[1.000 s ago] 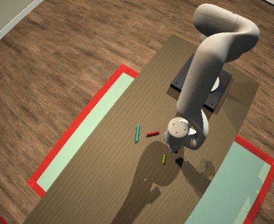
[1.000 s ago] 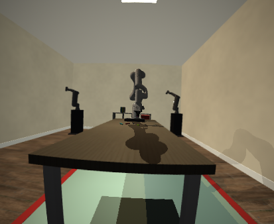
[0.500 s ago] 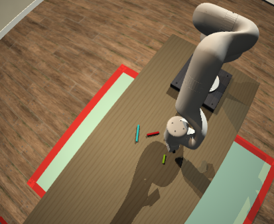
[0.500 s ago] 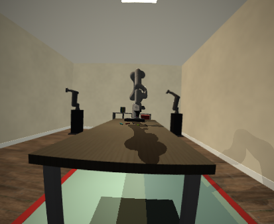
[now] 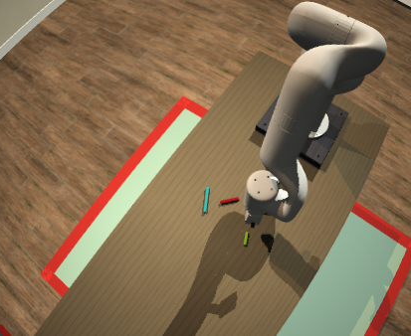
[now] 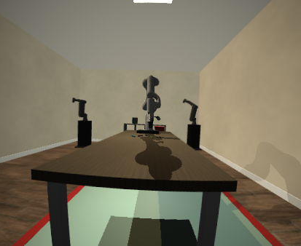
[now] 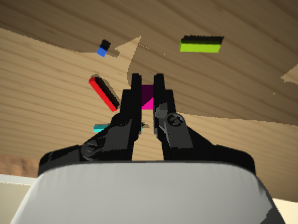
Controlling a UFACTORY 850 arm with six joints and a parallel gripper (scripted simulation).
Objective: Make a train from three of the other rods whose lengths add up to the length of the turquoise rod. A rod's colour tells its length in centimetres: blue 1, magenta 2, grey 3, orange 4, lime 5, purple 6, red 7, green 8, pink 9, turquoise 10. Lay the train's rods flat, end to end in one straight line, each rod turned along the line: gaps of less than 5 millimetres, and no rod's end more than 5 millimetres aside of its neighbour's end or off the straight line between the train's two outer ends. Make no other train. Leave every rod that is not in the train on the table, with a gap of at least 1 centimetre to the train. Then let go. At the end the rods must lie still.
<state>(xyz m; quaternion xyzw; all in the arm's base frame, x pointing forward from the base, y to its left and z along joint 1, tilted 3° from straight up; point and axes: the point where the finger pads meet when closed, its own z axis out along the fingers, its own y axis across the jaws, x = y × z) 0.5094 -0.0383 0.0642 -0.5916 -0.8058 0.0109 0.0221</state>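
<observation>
Right now my hand is 120 mm above the blue rod, 50 mm past it and 30 mm to the left of it. From my hand the other things lie so: red rod 120 mm below, 110 mm to the right, 40 mm behind; lime rod 120 mm below, 70 mm ahead, 10 mm to the left; magenta rod 20 mm below, 10 mm to the right.
</observation>
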